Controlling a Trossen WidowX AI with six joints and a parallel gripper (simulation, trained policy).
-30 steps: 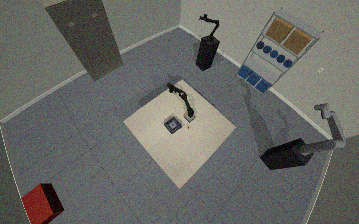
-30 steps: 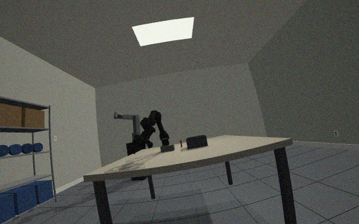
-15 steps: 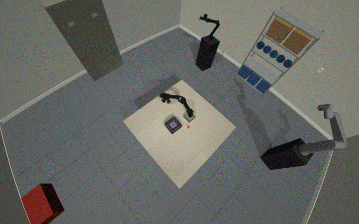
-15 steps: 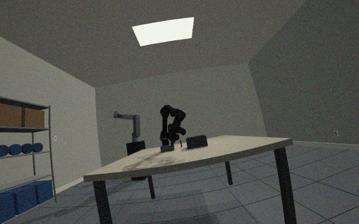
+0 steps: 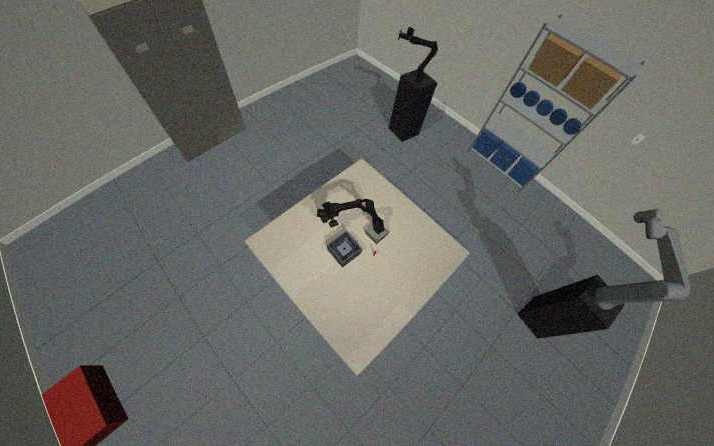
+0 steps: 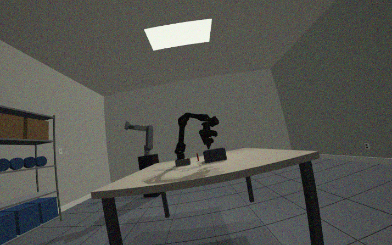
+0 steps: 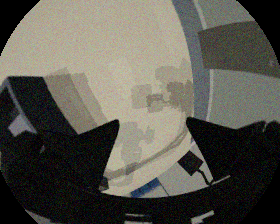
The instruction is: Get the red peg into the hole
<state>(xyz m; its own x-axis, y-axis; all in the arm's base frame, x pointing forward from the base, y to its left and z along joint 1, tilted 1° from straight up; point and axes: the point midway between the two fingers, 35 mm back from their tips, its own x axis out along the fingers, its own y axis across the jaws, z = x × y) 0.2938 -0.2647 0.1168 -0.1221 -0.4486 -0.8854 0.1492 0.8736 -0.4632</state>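
Now: the red peg 420 mm to the left of my gripper tip, 150 mm behind it and 100 mm below it. From my gripper tip the other things lie so: box: 270 mm to the left, 110 mm below, 30 mm ahead.
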